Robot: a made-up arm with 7 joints.
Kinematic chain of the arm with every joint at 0, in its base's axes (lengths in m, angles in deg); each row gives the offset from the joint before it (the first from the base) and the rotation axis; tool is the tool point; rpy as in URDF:
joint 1: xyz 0 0 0.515 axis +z
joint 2: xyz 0 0 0 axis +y
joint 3: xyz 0 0 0.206 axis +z
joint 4: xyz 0.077 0 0 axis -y
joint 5: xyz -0.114 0 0.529 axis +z
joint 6: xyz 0 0 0 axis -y
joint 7: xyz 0.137 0 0 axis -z
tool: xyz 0 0 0 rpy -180 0 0
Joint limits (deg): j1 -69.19..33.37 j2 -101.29..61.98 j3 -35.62..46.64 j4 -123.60..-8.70 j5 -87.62..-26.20 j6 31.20..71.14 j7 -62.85..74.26
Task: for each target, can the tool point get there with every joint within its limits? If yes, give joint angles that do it. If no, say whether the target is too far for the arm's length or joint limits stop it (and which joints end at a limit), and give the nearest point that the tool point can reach.
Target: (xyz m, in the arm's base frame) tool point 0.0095 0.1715 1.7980
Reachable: no: too far | nearest point 0.0065 0.1178 1.3963 | short by 0.405 m
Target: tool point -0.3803 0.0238 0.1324
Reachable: no: joint limits stop it (at a limit: joint 1, joint 2, joint 3, joint 4, joint 5, joint 6) | nearest point -0.3193 -0.2318 0.0685 | short by 0.270 m
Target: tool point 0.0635 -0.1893 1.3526
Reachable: yes | joints -26.70 -5.36 -14.42 -22.54 -66.24 49.43 8.42
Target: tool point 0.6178 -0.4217 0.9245
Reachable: yes | joints -38.41 20.65 11.96 -53.75 -57.20 57.14 -51.14
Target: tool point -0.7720 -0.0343 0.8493
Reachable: yes | joints -5.91 -85.83 -4.11 -25.39 -60.34 38.30 8.46
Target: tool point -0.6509 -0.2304 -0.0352
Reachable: no: joint limits stop it (at a limit: joint 1, joint 2, joint 3, joint 4) | nearest point -0.3614 -0.3026 0.0604 | short by 0.313 m
